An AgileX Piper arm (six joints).
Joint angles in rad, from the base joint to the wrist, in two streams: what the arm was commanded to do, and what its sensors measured. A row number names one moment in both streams.
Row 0, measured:
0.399, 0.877, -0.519, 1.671, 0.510, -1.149
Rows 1 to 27, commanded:
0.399, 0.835, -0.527, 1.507, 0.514, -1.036
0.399, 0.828, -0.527, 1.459, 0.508, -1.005
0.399, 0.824, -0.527, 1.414, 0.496, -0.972
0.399, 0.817, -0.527, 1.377, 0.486, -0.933
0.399, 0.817, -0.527, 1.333, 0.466, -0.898
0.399, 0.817, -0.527, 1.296, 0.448, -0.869
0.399, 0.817, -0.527, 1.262, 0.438, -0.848
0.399, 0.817, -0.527, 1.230, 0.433, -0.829
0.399, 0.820, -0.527, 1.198, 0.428, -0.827
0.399, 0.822, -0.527, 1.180, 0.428, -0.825
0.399, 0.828, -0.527, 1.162, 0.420, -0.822
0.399, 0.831, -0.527, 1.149, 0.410, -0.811
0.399, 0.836, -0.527, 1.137, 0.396, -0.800
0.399, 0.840, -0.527, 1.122, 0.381, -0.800
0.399, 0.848, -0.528, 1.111, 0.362, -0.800
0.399, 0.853, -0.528, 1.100, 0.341, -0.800
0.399, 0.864, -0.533, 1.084, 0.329, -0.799
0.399, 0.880, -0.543, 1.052, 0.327, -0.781
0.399, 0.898, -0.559, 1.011, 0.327, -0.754
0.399, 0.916, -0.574, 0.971, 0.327, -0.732
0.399, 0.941, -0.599, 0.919, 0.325, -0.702
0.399, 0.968, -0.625, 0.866, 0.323, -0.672
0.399, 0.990, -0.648, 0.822, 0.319, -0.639
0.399, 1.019, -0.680, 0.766, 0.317, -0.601
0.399, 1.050, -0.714, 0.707, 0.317, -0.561
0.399, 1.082, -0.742, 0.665, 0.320, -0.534
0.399, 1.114, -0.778, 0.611, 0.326, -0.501
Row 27, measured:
0.399, 1.019, -0.673, 0.800, 0.334, -0.623
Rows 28 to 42, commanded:
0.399, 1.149, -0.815, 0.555, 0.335, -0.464
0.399, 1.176, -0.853, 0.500, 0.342, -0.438
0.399, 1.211, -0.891, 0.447, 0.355, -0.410
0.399, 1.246, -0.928, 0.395, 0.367, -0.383
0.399, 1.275, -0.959, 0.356, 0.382, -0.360
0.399, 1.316, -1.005, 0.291, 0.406, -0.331
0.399, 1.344, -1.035, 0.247, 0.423, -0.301
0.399, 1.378, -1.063, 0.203, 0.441, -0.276
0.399, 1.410, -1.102, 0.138, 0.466, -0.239
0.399, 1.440, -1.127, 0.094, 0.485, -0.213
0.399, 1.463, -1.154, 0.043, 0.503, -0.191
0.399, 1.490, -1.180, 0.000, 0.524, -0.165
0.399, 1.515, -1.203, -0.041, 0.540, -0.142
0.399, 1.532, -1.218, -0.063, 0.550, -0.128
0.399, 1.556, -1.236, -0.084, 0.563, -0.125
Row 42, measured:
0.399, 1.482, -1.163, 0.042, 0.511, -0.192
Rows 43 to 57, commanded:
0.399, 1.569, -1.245, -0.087, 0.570, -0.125
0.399, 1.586, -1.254, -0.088, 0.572, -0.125
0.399, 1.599, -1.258, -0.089, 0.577, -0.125
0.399, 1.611, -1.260, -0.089, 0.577, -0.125
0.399, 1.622, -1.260, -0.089, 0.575, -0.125
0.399, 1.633, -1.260, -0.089, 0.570, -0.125
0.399, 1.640, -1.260, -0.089, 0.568, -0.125
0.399, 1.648, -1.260, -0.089, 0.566, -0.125
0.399, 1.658, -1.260, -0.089, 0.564, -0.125
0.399, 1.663, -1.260, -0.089, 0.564, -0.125
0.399, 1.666, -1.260, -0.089, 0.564, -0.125
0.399, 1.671, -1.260, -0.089, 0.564, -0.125
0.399, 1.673, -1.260, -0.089, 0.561, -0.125
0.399, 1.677, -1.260, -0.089, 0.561, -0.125
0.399, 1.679, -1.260, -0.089, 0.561, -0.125
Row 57, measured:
0.399, 1.672, -1.253, -0.083, 0.573, -0.132
